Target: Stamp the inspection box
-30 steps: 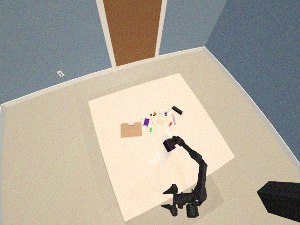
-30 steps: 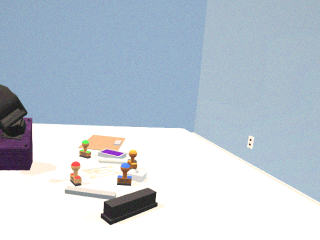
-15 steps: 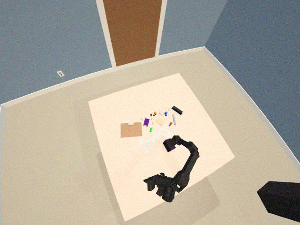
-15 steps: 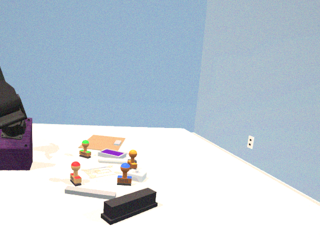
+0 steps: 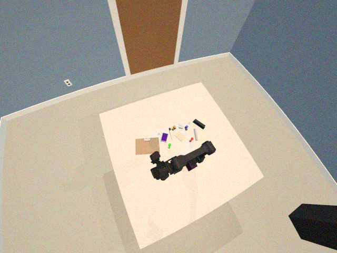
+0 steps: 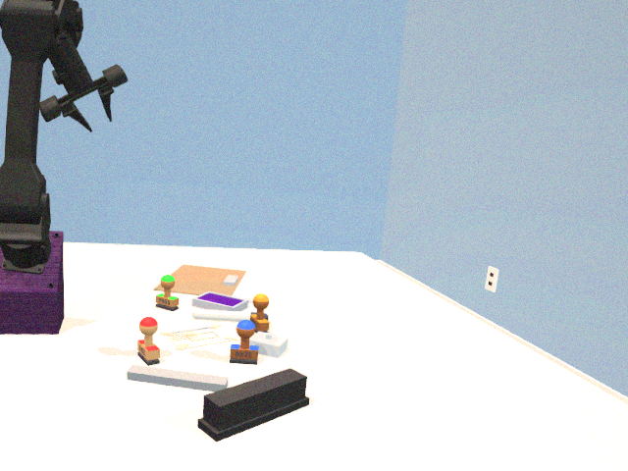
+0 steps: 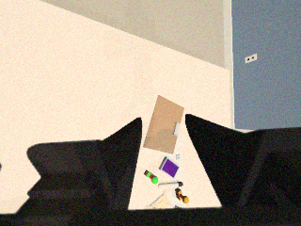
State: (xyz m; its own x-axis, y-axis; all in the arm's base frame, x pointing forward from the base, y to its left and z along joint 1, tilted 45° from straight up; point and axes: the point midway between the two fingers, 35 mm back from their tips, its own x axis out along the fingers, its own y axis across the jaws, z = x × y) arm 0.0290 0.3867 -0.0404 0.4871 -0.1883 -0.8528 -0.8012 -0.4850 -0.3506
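Right now my gripper tip is 31 cm above the green-knobbed stamp, 22 cm to the left of it and 16 cm short of it. From my gripper tip the other things lie so: white pen (32 cm below, 29 cm to the right, 29 cm ahead); then pale card (36 cm to the right, 33 cm below, 22 cm ahead); then purple ink pad (32 cm below, 26 cm ahead, 21 cm to the right).
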